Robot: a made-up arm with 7 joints.
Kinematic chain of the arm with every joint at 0, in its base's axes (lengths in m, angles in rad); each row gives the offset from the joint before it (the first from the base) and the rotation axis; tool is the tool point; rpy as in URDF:
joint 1: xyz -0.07 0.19 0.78 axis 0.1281 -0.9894 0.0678
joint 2: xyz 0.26 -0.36 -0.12 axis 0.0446 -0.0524 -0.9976
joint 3: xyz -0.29 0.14 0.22 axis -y
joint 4: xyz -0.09 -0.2 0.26 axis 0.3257 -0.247 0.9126
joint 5: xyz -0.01 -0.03 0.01 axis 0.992 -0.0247 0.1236
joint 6: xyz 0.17 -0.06 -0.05 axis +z
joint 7: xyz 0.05 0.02 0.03 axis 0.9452 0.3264 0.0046
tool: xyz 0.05 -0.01 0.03 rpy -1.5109 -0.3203 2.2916
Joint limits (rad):
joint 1: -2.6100..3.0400
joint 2: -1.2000..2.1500
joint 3: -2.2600..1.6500
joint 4: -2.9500..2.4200
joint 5: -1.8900..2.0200
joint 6: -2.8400..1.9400
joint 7: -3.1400..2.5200
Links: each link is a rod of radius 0.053 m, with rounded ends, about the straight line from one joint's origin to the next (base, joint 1, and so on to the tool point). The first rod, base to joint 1, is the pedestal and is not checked.
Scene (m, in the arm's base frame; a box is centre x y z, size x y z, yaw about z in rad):
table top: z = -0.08
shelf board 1: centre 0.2 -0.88 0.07 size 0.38 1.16 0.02 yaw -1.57
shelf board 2: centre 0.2 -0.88 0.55 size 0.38 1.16 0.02 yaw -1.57
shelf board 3: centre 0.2 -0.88 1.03 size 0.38 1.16 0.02 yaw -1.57
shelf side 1: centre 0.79 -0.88 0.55 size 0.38 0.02 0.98 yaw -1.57
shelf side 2: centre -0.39 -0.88 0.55 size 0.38 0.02 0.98 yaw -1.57
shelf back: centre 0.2 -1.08 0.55 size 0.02 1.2 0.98 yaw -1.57
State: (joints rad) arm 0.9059 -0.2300 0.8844 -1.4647 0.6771 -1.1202 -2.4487
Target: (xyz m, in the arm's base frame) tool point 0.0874 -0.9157 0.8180
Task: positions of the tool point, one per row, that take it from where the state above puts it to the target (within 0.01 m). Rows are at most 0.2 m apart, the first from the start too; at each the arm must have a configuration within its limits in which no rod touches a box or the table.
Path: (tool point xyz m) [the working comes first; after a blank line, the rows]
Joints at the target: 0.9186 -1.0479 1.1677 -1.9993 0.2572 -1.2725 -2.3606
Straight joint move there: clear.

1: -0.1541 -0.7612 0.6850
2: -0.0386 -0.8553 0.7395
3: 0.0874 -0.9157 0.8180

